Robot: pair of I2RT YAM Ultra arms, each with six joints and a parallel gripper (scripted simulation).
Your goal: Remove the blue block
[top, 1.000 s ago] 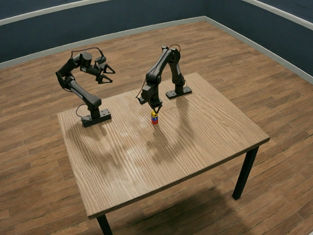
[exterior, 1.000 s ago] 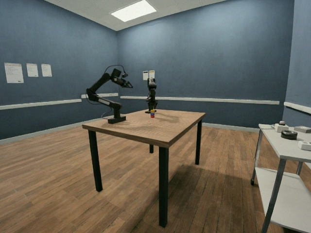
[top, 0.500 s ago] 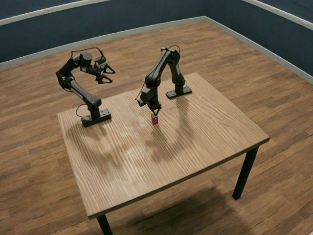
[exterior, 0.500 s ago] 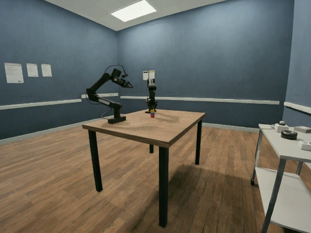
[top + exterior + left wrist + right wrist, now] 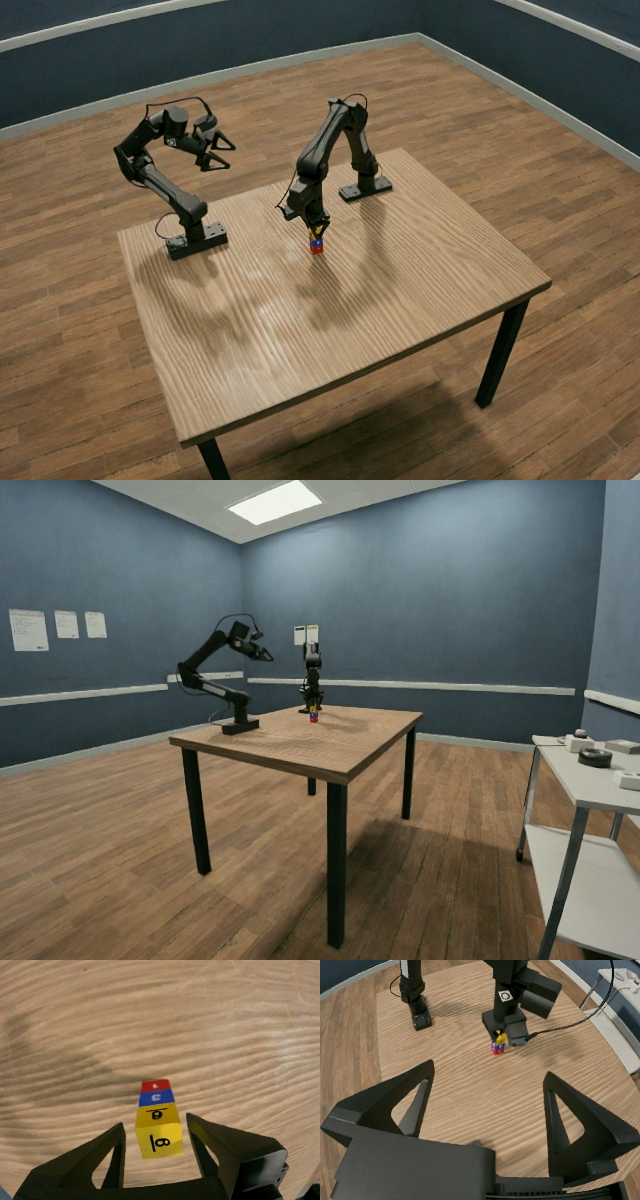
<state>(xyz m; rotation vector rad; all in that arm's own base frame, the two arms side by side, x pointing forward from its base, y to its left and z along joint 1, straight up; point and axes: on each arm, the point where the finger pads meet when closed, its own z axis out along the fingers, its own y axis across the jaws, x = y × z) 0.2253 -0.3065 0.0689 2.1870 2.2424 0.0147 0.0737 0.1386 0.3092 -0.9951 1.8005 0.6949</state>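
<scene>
The blue block is 10 mm to the left of my left hand and 40 mm below it.
My right hand is 140 mm short of the blue block, 200 mm to the right of it and 300 mm above it.
</scene>
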